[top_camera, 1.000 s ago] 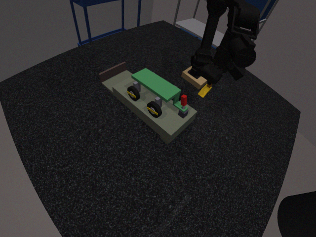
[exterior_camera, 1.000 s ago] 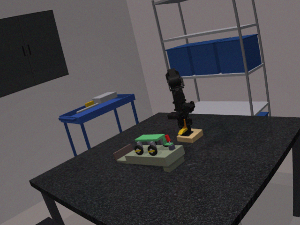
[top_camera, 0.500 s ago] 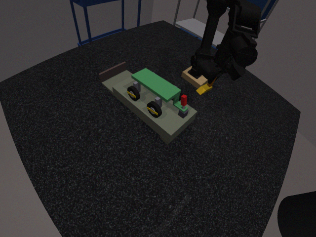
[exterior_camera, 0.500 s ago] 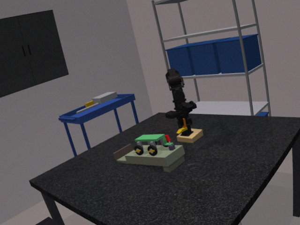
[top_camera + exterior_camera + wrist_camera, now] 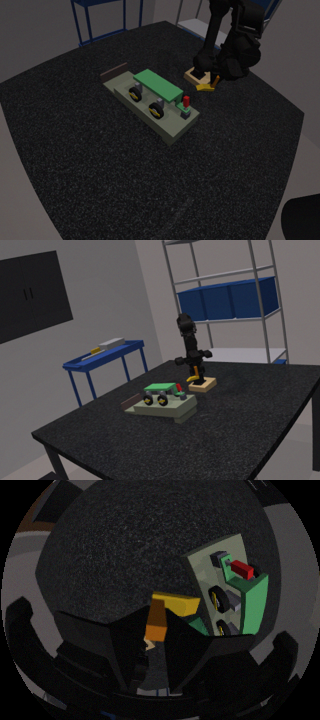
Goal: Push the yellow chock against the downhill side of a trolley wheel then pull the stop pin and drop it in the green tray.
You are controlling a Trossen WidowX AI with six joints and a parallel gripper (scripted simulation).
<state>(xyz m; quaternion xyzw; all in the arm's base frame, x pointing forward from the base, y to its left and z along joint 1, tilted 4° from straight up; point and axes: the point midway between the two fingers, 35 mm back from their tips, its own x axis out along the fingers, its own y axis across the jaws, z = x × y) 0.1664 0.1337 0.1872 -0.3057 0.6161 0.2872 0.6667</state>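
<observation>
My gripper tip is 20 mm short of the yellow chock, 10 mm to the left of it and 10 mm above it. Also, from my gripper tip: red-headed stop pin: 130 mm ahead, 40 mm below, 10 mm to the right; green tray: 220 mm to the right, 180 mm below, 20 mm ahead; trolley: 150 mm ahead, 130 mm to the right, 60 mm below.
</observation>
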